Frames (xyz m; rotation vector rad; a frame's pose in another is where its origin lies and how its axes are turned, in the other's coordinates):
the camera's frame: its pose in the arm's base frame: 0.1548 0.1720 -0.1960 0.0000 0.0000 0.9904
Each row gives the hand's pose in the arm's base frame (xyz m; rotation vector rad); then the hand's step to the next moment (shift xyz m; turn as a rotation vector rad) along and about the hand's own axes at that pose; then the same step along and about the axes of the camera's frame.
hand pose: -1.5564 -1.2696 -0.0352 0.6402 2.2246 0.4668
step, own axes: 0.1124 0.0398 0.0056 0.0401 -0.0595 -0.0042
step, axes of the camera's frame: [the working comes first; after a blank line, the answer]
step, axes of the arm's base frame: -0.0497 0.0976 -0.0475 -0.0444 -0.0255 -0.0505

0.0544 0.0951 -0.0475 -0.0456 0.0231 -0.0505
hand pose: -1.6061 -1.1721 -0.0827 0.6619 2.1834 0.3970
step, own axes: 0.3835 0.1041 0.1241 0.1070 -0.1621 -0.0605
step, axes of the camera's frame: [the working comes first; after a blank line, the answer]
step, axes of the arm's base frame: -0.0773 0.3140 -0.2622 -0.1577 -0.0737 -0.1053

0.2202 0.2368 -0.2622 -0.1481 0.0914 -0.1053
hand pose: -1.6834 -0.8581 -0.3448 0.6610 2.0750 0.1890
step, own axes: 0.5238 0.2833 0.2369 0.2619 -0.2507 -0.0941
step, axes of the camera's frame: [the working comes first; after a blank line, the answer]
step, axes of the arm's base frame: 0.0749 0.4854 -0.4118 -0.2860 -0.0635 -0.2334

0.4470 0.2035 -0.4118 -0.2099 0.2043 -0.2334
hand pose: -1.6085 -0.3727 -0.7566 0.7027 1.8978 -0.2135
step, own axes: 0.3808 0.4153 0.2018 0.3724 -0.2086 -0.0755
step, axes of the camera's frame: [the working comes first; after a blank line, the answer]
step, axes of the arm's base frame: 0.2855 0.3879 -0.3552 -0.2782 0.0034 -0.3324

0.4810 -0.0261 -0.3552 -0.1497 0.2346 -0.3324
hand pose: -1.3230 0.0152 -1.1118 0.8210 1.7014 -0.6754
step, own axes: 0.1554 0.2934 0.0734 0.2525 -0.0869 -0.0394
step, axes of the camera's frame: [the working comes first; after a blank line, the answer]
step, axes of the arm's base frame: 0.2478 0.1485 -0.1793 -0.1384 0.0259 -0.2303

0.2601 -0.1258 -0.1793 -0.0542 0.1299 -0.2303
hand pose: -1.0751 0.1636 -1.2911 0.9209 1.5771 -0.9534
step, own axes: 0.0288 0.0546 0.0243 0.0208 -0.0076 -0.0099
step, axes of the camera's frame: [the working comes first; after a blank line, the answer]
step, axes of the arm's base frame: 0.0537 0.0019 -0.0389 -0.0143 0.0081 -0.0179

0.0310 -0.0439 -0.0389 -0.0011 0.0164 -0.0179
